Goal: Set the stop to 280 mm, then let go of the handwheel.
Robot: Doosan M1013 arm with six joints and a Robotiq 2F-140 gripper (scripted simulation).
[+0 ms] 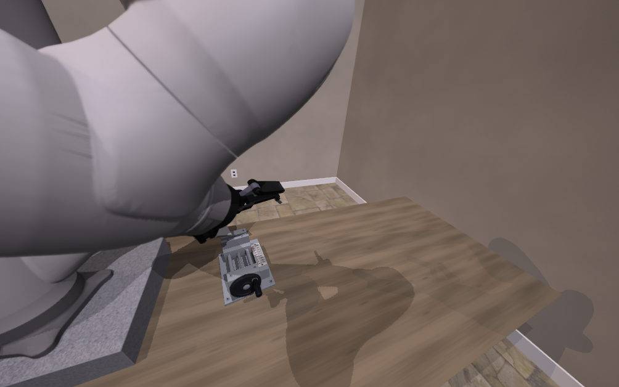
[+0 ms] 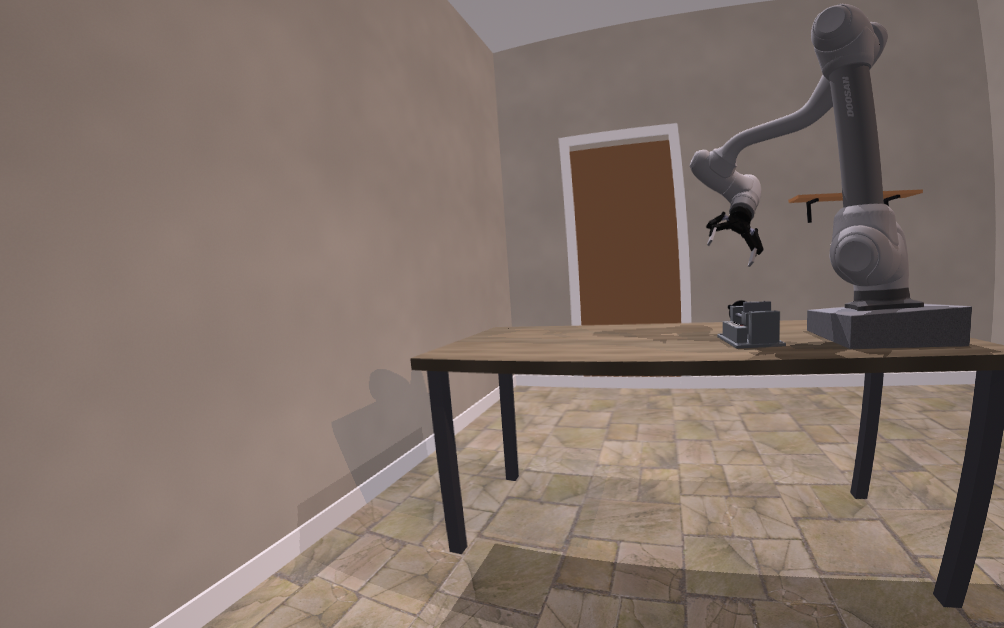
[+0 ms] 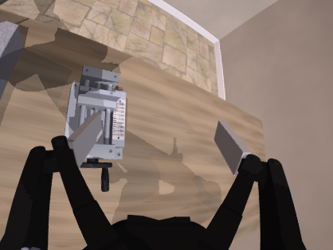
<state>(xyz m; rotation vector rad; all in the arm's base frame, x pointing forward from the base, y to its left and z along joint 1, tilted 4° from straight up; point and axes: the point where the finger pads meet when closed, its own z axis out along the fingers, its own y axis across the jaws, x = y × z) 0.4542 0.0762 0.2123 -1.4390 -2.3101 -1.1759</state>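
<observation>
The handwheel lies 10 mm behind my hand, 60 mm to the right of it and 190 mm below it.
</observation>
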